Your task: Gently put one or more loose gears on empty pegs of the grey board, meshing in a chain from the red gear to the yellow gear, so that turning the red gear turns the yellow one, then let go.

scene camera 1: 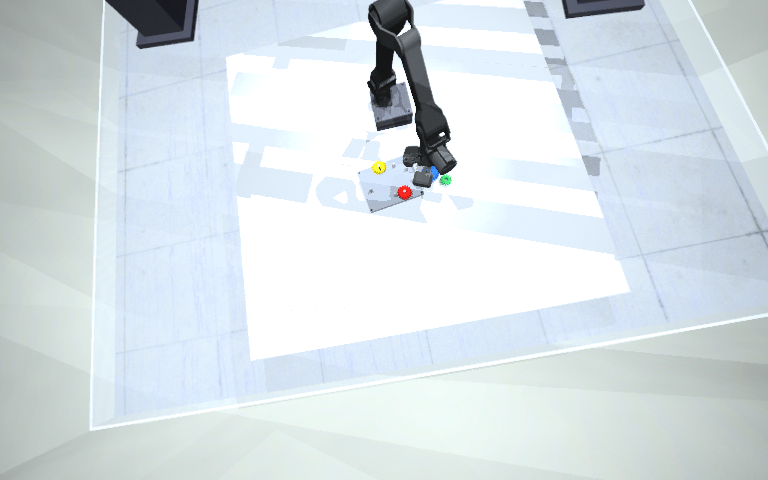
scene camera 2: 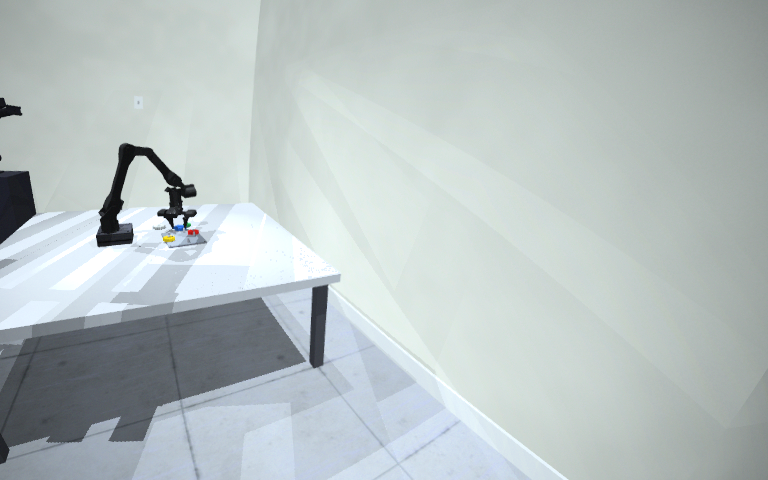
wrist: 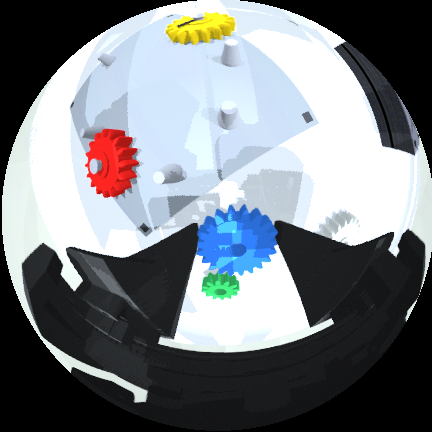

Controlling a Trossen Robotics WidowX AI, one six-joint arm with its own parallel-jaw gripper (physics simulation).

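Places are measured from the arm's base along level axes (x ahead, y left, z up), in millimetres.
Pixels of known places: gripper, fingertip midpoint: [scene camera 1: 426, 172] [scene camera 2: 178, 228] [wrist: 236, 227]; arm's base, origin of the base link: [scene camera 1: 383, 98] [scene camera 2: 110, 230].
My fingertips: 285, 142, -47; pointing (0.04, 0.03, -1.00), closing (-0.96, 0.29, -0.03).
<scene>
For each thing: its top centre in the pictures, then the offset to it from my fingertips, as dx, dy, dz. "spot": a spot on its surface instead. Level surfaces: height alone.
- blue gear, middle of its top: [wrist: 237, 249] [scene camera 1: 430, 172] [scene camera 2: 179, 226] +4, +15, +8
- grey board, middle of its top: [wrist: 128, 63] [scene camera 1: 388, 178] [scene camera 2: 181, 232] +24, -139, +22
- red gear, surface spot: [wrist: 117, 160] [scene camera 1: 406, 186] spot: +57, -77, +14
- yellow gear, middle of its top: [scene camera 1: 378, 166] [scene camera 2: 168, 236] -32, -174, +17
- middle peg, middle of its top: [wrist: 228, 106] -17, -73, +20
- small green gear, middle of its top: [wrist: 219, 291] [scene camera 1: 446, 179] +37, +69, +8
- white gear, middle of its top: [wrist: 343, 245] [scene camera 2: 158, 224] -104, +56, +8
- white table, its level: dz -9
My gripper [scene camera 1: 421, 168] [scene camera 2: 178, 226] [wrist: 236, 227] is shut on the blue gear [scene camera 1: 434, 172] [scene camera 2: 178, 228] [wrist: 235, 245], a fingertip on each side. The gear is beside the board's edge; its height above the table is hard to tell. The grey board [scene camera 1: 385, 186] [wrist: 270, 100] carries the red gear [scene camera 1: 404, 192] [scene camera 2: 193, 232] [wrist: 117, 160] and the yellow gear [scene camera 1: 378, 167] [scene camera 2: 168, 238] [wrist: 200, 31]. Several pegs, such as the near peg [wrist: 170, 175] and middle peg [wrist: 228, 114], are bare. The small green gear [scene camera 1: 445, 180] [wrist: 220, 289] and white gear [scene camera 2: 159, 226] [wrist: 342, 226] lie off the board.
The arm's base [scene camera 1: 391, 113] [scene camera 2: 114, 234] [wrist: 380, 100] stands on the white table [scene camera 1: 339, 283] [scene camera 2: 226, 277], a short way from the board. The green gear is close past the blue one, and the white gear is behind the right finger in the wrist view.
</scene>
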